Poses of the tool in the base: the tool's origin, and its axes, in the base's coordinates. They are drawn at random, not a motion.
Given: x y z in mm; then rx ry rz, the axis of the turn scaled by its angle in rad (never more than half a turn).
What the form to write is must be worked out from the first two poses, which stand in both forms.
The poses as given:
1: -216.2, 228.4, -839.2, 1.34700, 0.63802, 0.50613
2: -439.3, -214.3, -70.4, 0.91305, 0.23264, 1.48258
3: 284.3, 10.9, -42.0, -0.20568, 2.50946, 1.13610
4: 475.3, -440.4, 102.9, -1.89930, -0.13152, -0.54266
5: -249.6, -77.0, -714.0, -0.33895, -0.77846, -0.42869
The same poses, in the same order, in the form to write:
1: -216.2, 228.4, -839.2, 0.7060, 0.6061, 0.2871, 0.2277
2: -439.3, -214.3, -70.4, 0.6384, 0.4000, 0.1019, 0.6496
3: 284.3, 10.9, -42.0, 0.1885, -0.0731, 0.8922, 0.4039
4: 475.3, -440.4, 102.9, 0.5488, -0.8020, -0.0555, -0.2291
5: -249.6, -77.0, -714.0, 0.8890, -0.1632, -0.3747, -0.2064
